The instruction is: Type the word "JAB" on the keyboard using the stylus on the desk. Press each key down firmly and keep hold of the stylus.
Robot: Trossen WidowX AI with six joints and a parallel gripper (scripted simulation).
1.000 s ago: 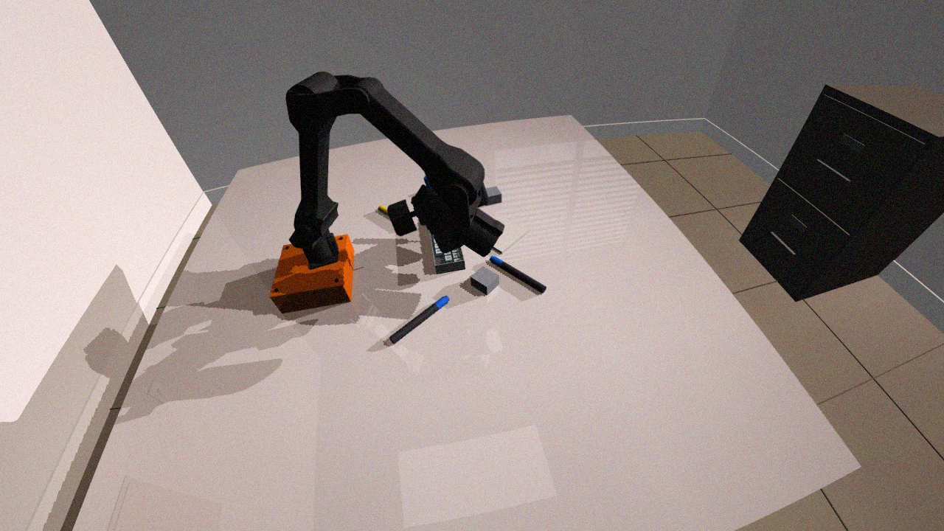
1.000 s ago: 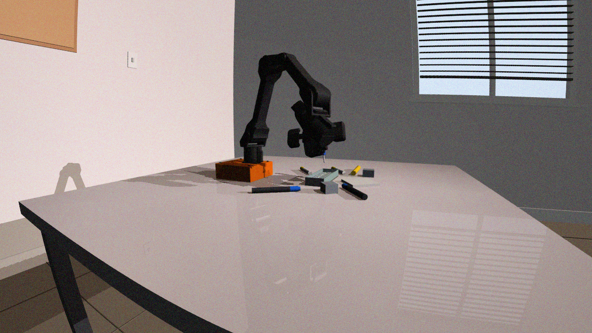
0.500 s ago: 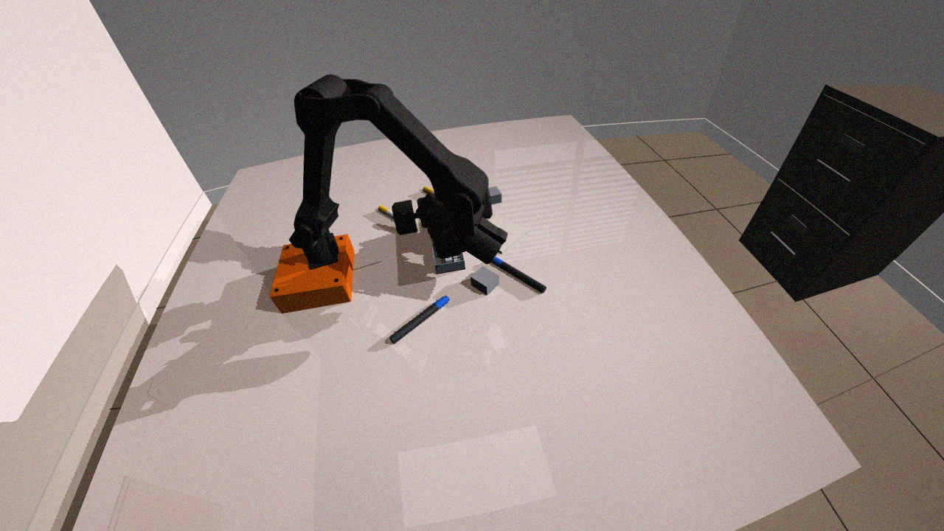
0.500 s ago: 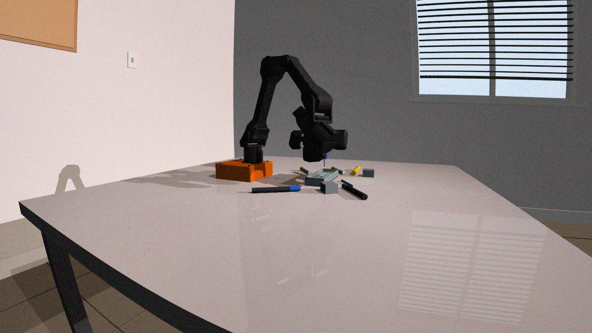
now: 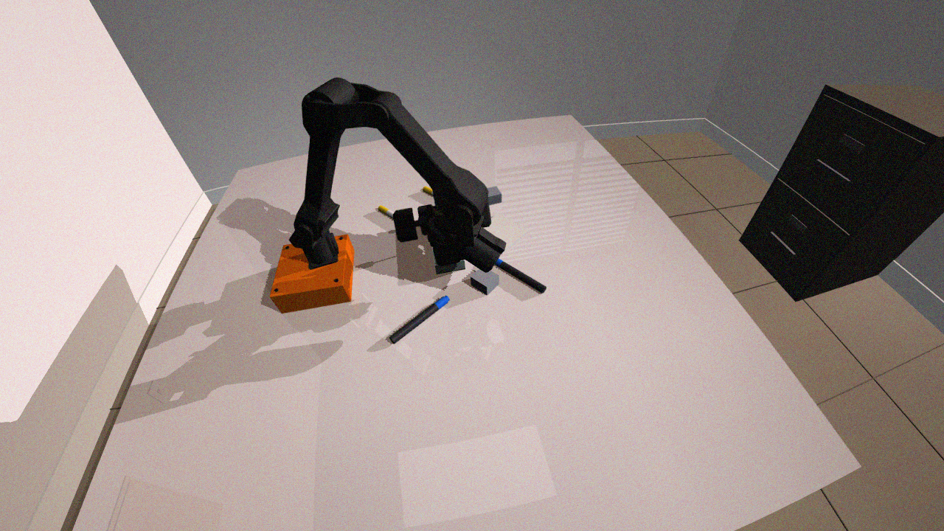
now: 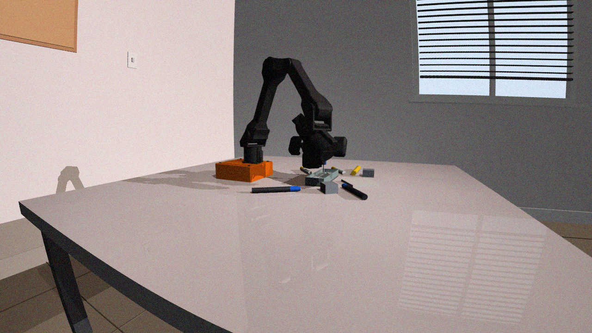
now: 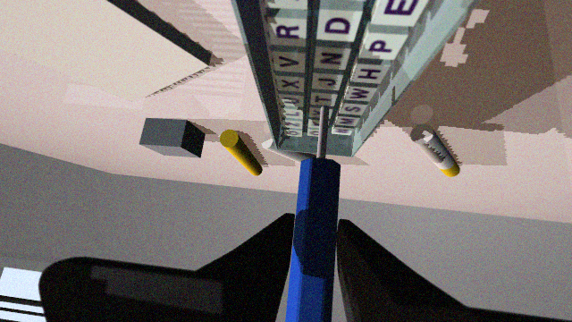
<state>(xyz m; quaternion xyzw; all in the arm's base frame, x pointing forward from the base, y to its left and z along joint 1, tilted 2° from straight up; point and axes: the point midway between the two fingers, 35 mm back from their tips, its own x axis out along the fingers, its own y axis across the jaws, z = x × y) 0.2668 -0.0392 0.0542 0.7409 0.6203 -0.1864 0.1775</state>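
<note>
The grey cube is 160 mm to the right of my gripper tip, 70 mm below it and 40 mm ahead of it. From my gripper tip the other things lie so: yellow marker (180 mm to the left, 120 mm ahead, 70 mm below); white pad (130 mm ahead, 80 mm below, 30 mm to the right); stylus (10 mm below).
</note>
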